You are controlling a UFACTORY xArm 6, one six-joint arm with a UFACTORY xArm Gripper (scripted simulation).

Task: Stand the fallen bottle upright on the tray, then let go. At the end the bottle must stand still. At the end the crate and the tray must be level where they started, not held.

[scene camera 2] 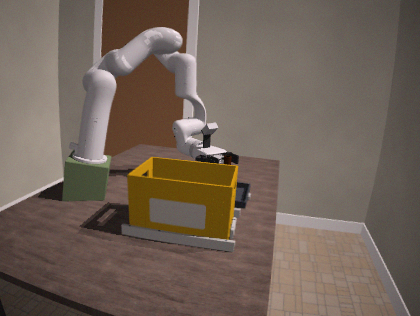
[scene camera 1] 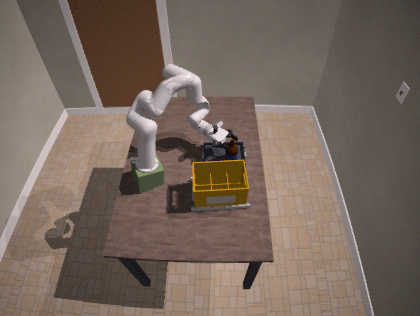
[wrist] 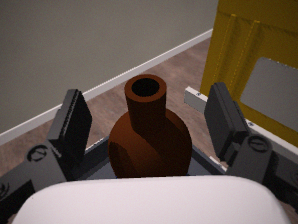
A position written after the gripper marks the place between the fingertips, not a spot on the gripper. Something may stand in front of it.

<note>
In view: the gripper (scene camera 2: 228, 161), a bottle (wrist: 149, 140) and a yellow crate (scene camera 2: 189, 197).
The yellow crate shows as well in scene camera 1 (scene camera 1: 211, 179) and in the wrist view (wrist: 246, 51). The gripper is seen too in the wrist view (wrist: 146, 100).
</note>
